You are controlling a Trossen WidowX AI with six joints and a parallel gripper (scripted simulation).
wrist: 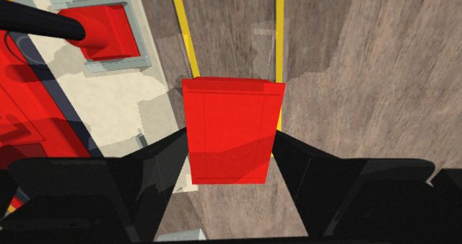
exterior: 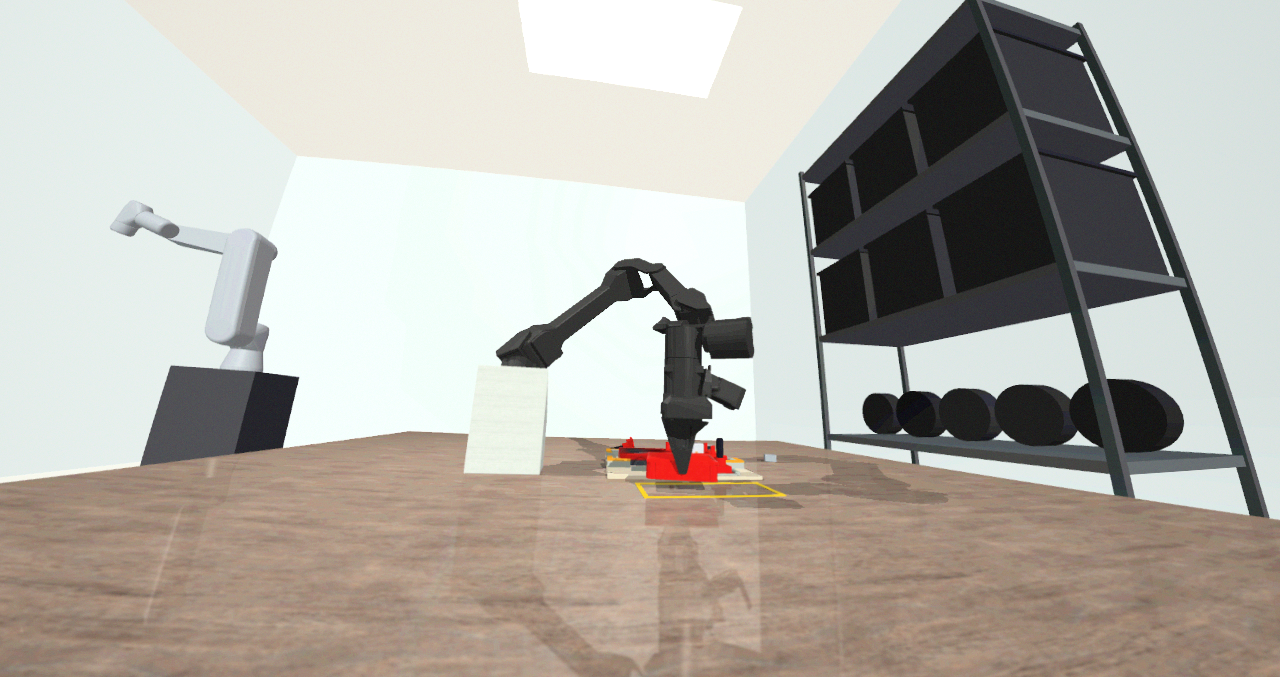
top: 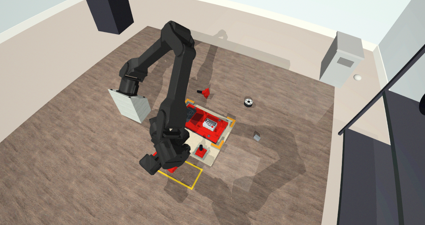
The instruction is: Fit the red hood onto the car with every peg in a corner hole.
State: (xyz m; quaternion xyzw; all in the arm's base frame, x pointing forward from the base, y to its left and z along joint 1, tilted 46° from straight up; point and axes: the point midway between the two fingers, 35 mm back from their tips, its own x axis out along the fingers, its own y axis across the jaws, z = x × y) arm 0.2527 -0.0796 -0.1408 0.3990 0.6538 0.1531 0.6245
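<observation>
Right now the grey engine block is 19 cm to the left of my gripper tip and 10 cm ahead of it. The rest, counted from my gripper tip: black-and-white wheel 38 cm to the left, 23 cm ahead, 2 cm below; then red hood 1 cm above.
</observation>
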